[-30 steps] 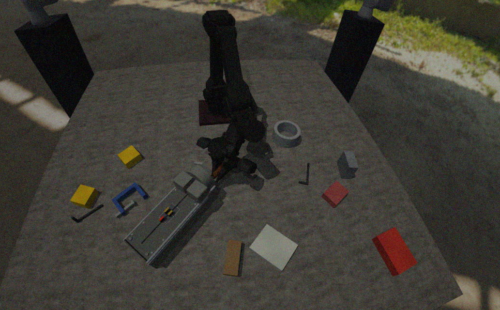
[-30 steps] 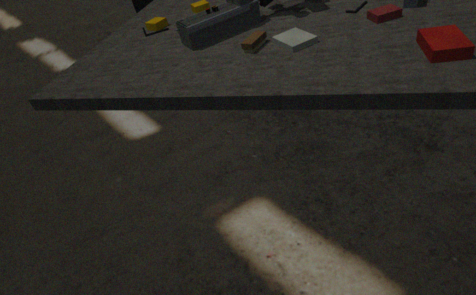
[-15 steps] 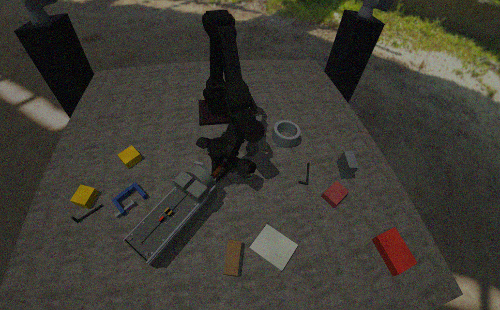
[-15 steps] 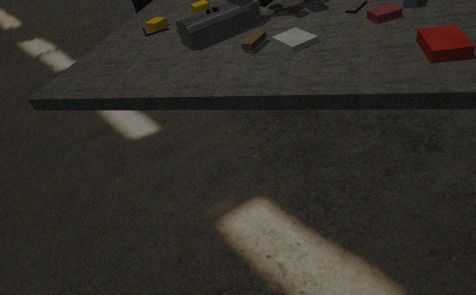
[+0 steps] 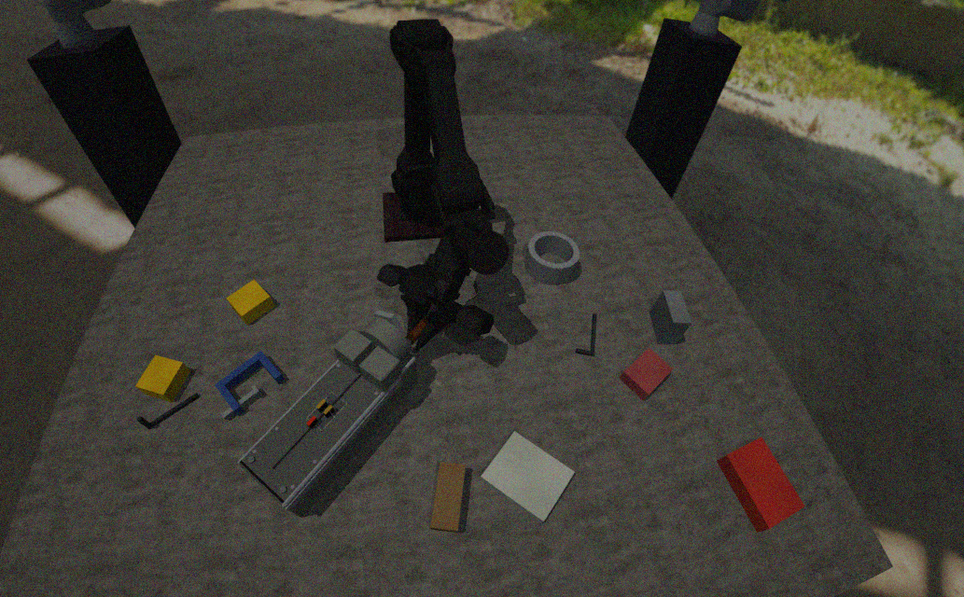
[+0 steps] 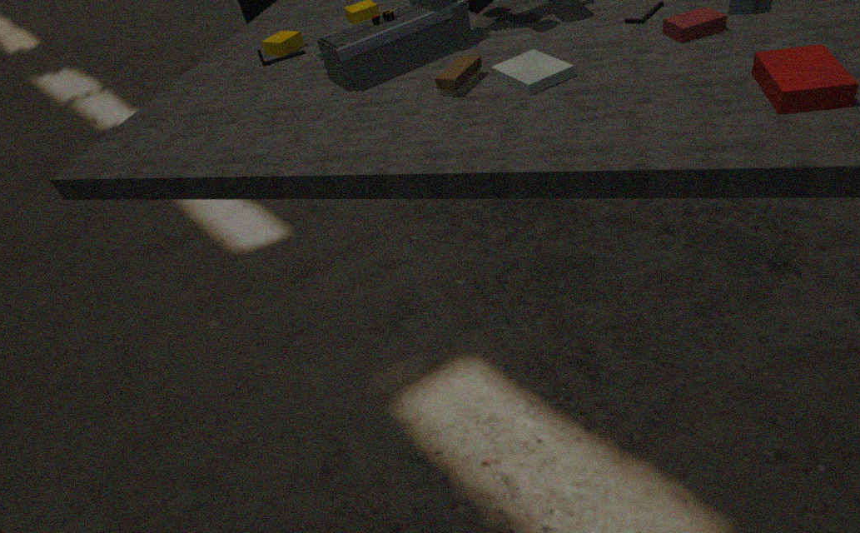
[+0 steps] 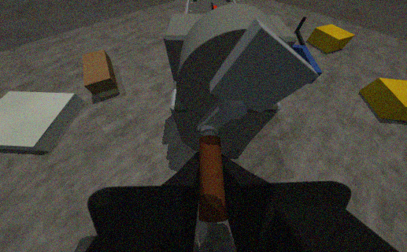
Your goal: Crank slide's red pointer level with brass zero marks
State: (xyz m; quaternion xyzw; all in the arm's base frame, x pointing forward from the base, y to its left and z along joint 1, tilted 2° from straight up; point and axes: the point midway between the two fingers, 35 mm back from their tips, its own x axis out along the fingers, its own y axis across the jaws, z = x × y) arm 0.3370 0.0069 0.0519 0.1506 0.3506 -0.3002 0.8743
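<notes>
The brown crank handle lies 3 cm above my gripper tip, 1 cm to the left of it and 1 cm behind it. Also, from my gripper tip: white plate: 21 cm ahead, 15 cm to the left, 3 cm below; red pointer: 14 cm ahead, 13 cm to the right, 4 cm above; brown block: 23 cm ahead, 4 cm to the left, 2 cm below.
</notes>
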